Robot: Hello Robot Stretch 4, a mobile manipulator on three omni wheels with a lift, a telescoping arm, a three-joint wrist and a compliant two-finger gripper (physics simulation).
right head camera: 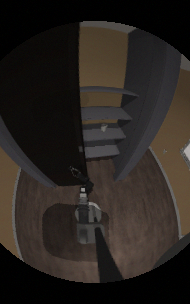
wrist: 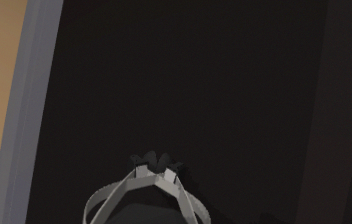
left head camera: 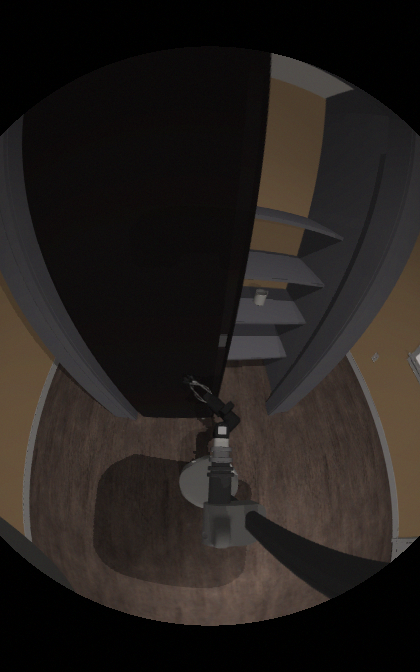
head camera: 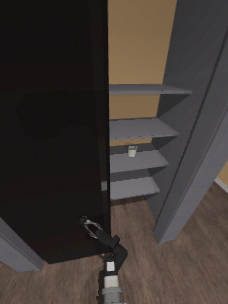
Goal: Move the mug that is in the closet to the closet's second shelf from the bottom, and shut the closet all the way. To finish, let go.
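Frame: origin at the robot's base, x right, y ahead, z up, level; millimetres.
Seen in the pictures: gripper, between the fingertips: (right head camera: 68, 165) (wrist: 157, 164) (left head camera: 184, 375) (head camera: 80, 217); robot's base, origin of its link: (right head camera: 88, 212) (left head camera: 207, 480).
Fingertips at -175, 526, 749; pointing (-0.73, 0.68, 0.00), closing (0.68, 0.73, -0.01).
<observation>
Pixels of each thing's middle, then the offset from my fingertips to it, as dx, dy, dz. "spot": a spot on its surface instead. Level surfaces: height alone.
- white mug, middle of its body: (left head camera: 261, 295) (head camera: 132, 150) (right head camera: 103, 126) +441, +571, +109
- bottom, a spot on its surface: (left head camera: 280, 313) (head camera: 148, 160) spot: +572, +462, +62
- small light patch, a spot on its surface: (left head camera: 223, 340) (head camera: 105, 186) spot: +164, +40, +237
- grey right frame post, a spot on its surface: (left head camera: 280, 402) spot: +695, +59, -470
- bottom shelf, height of its surface: dz -319
The white mug (head camera: 132, 151) (left head camera: 260, 297) (right head camera: 104, 128) stands upright on the second shelf from the bottom (head camera: 147, 160) (left head camera: 280, 313) (right head camera: 115, 134). The black closet door (head camera: 55, 125) (left head camera: 140, 225) (right head camera: 40, 110) (wrist: 200, 75) covers the left part of the closet, and the right part stands open. A small light patch (head camera: 104, 185) (left head camera: 223, 340) shows near the door's right edge. My gripper (head camera: 84, 219) (left head camera: 188, 379) (right head camera: 73, 169) (wrist: 157, 164) is shut and empty, low in front of the door, left of its right edge. Whether the fingertips touch the door cannot be told.
The grey right frame post (head camera: 172, 227) (left head camera: 280, 402) and the left frame post (head camera: 20, 255) (wrist: 27, 115) stand at the closet's sides. The bottom shelf (head camera: 132, 187) and two higher shelves (head camera: 142, 128) (head camera: 145, 89) show in the opening. My round base (left head camera: 192, 482) is on the wooden floor.
</observation>
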